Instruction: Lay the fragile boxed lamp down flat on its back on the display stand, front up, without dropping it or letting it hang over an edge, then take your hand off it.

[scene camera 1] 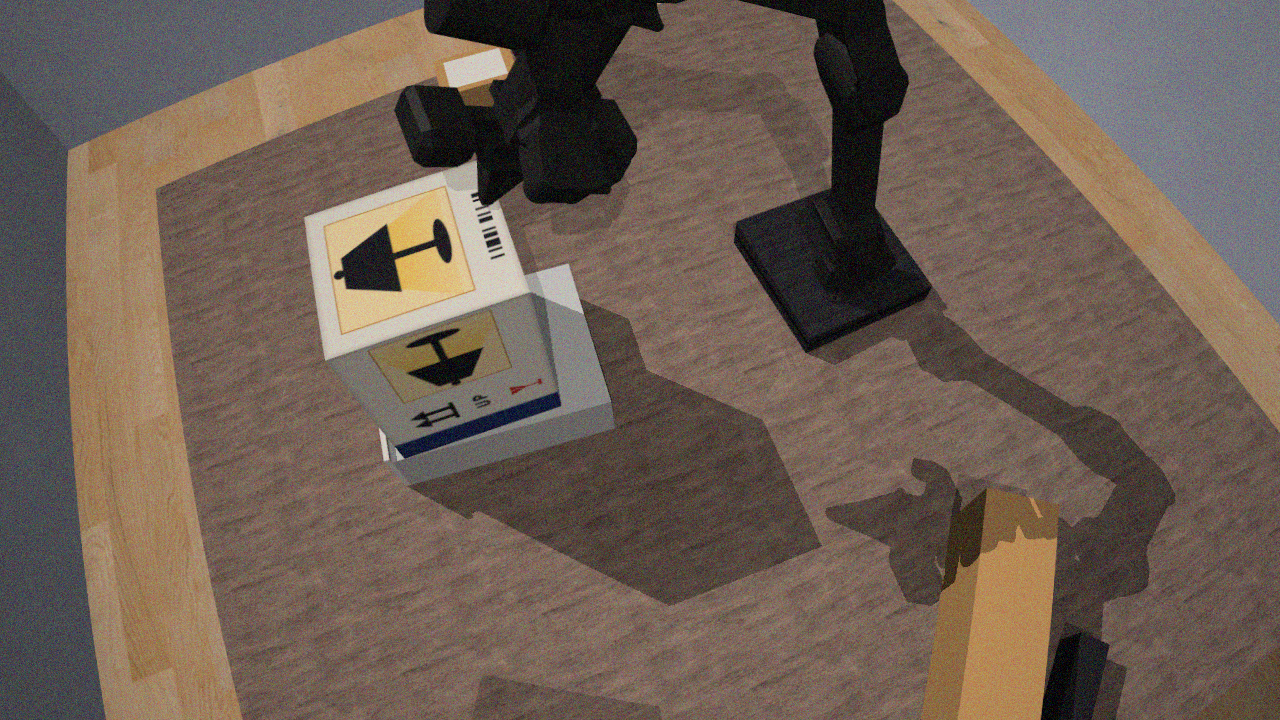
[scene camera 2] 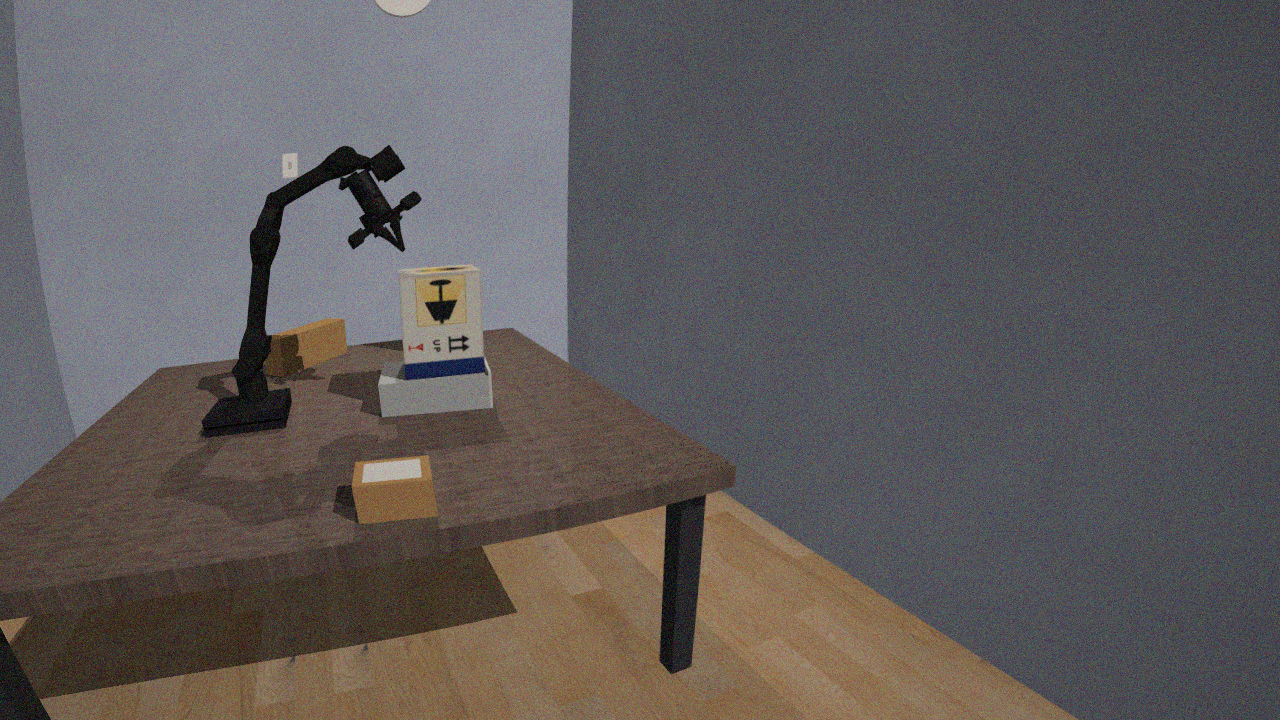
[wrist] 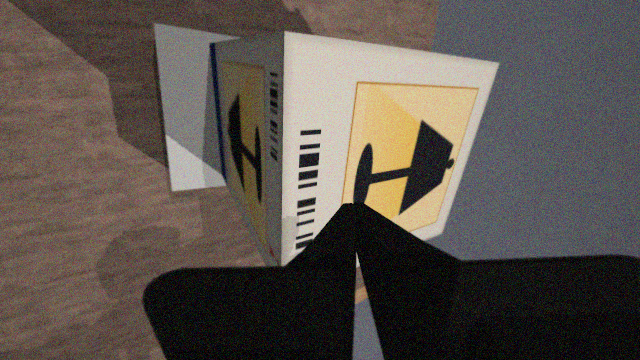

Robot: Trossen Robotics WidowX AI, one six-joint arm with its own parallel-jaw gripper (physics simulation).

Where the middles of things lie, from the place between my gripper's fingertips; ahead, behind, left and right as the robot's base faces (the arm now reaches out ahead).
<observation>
My gripper is now 8 cm short of the boxed lamp (scene camera 1: 425, 315), 1 cm to the left of it and 16 cm above it. Also, from my hand: display stand (scene camera 1: 586, 409) 6 cm ahead, 2 cm to the right, 30 cm below.
</observation>
